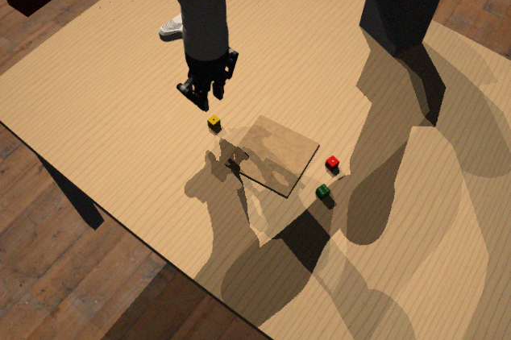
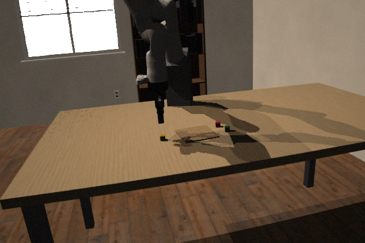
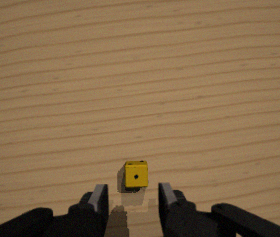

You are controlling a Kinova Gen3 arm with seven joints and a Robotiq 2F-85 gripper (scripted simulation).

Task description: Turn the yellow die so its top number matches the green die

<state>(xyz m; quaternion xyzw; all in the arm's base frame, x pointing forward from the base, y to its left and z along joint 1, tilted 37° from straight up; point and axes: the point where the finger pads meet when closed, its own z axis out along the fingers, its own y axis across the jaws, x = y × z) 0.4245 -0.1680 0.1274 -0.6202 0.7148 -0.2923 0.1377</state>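
The yellow die is 8 cm below my hand. Also, from my hand: red die: 3 cm behind, 26 cm to the left, 8 cm below; green die: 3 cm ahead, 26 cm to the left, 8 cm below; brown mat: 14 cm to the left, 9 cm below.
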